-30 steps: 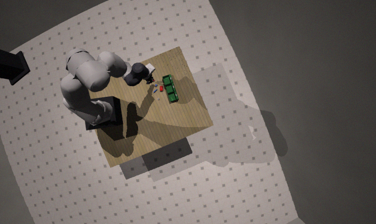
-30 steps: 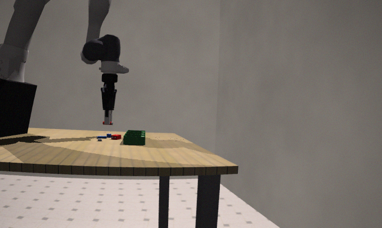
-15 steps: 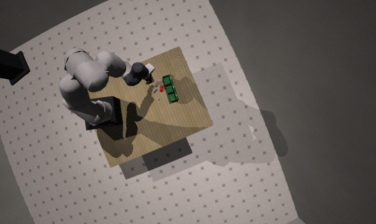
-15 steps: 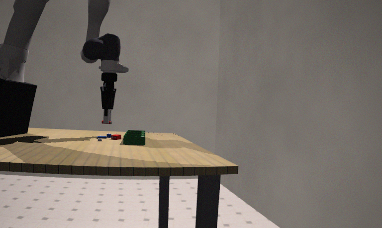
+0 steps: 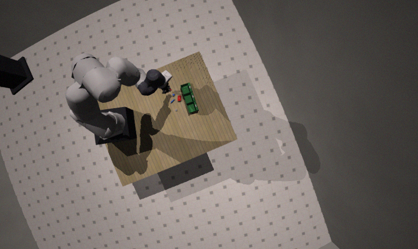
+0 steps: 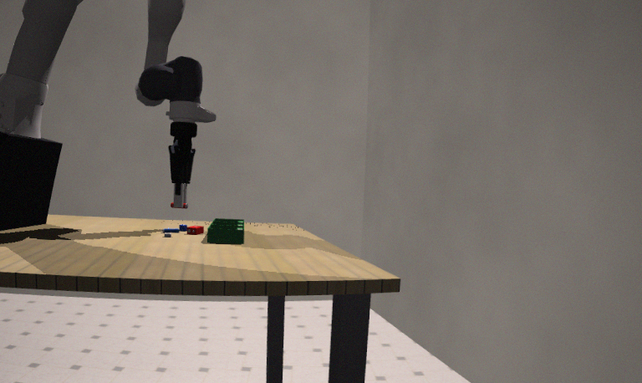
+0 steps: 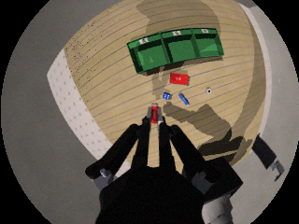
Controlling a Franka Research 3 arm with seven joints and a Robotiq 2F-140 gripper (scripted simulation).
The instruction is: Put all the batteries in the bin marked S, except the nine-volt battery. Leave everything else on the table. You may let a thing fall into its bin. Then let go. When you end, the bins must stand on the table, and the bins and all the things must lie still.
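The green bin row is 140 mm to the right of my hand, 110 mm ahead of it and 80 mm below it. Round my hand: grey button cell (170 mm to the right, 90 mm below, 50 mm behind); then red block-shaped battery (100 mm to the right, 90 mm below, 30 mm ahead); then blue battery (90 mm below, 80 mm to the right, 30 mm behind).
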